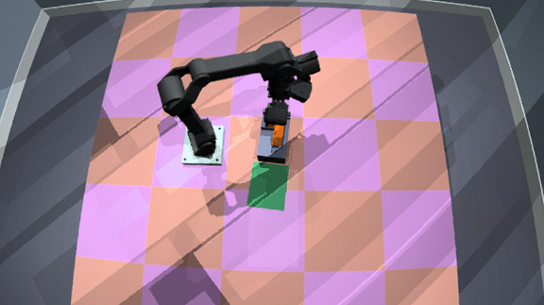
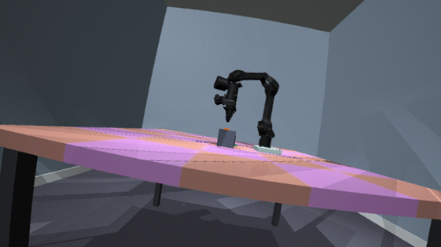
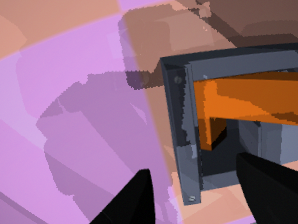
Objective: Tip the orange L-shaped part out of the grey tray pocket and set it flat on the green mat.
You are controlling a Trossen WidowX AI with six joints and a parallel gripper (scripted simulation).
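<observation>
My gripper tip is 1 cm past the orange L-shaped part, 5 cm to the left of it and 9 cm above it. Also, from my gripper tip: green mat 1 cm ahead, 23 cm to the right, 15 cm below.
</observation>
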